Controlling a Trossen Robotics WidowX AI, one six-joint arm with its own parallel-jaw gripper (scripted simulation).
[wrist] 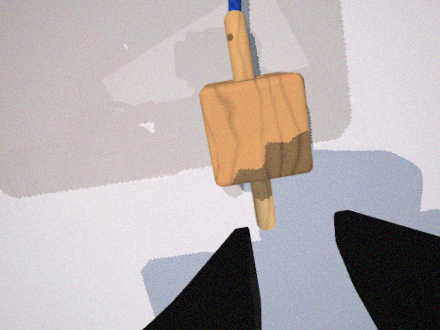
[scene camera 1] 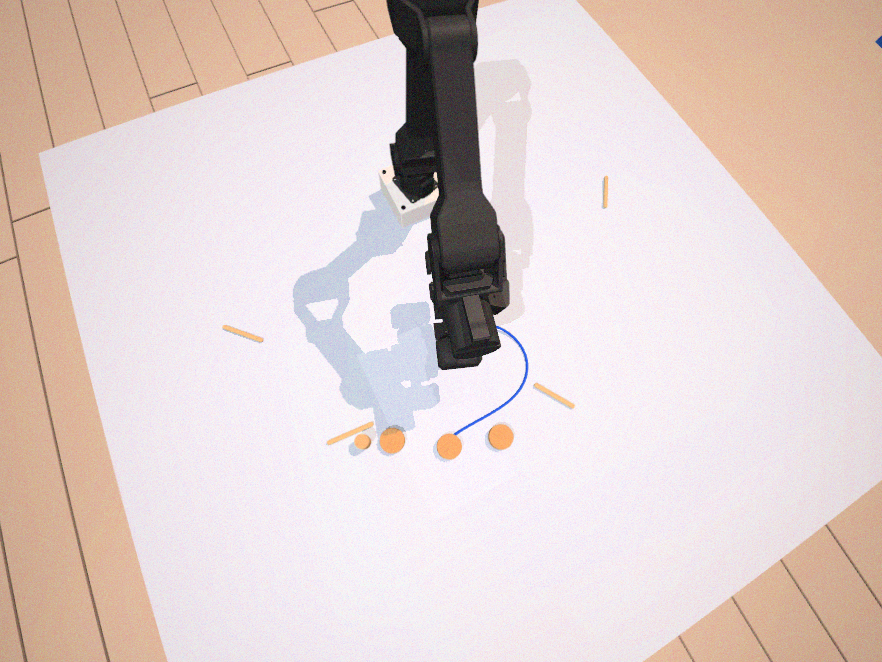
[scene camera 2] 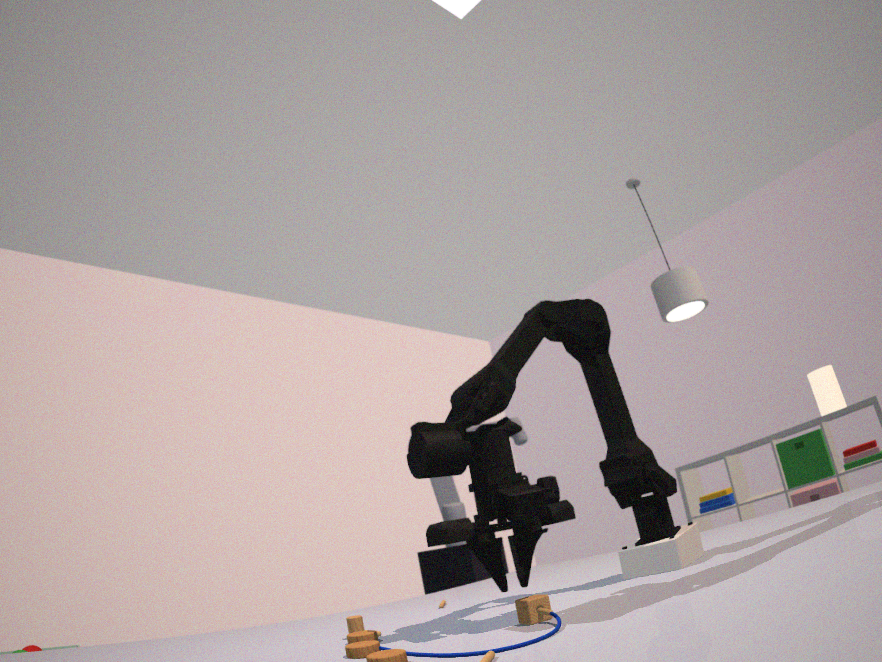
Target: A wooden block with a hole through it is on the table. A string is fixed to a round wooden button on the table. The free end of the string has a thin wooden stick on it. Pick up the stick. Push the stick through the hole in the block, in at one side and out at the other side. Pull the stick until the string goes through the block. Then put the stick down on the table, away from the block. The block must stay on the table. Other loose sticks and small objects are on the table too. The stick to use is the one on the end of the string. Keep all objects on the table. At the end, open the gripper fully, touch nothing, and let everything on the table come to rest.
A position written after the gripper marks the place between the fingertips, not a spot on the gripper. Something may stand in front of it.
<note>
In view: the gripper (scene camera 2: 514,589), a wooden block (wrist: 257,129) and a thin stick (wrist: 240,51).
The gripper also shows in the wrist view (wrist: 292,234) and in scene camera 1 (scene camera 1: 448,324).
</note>
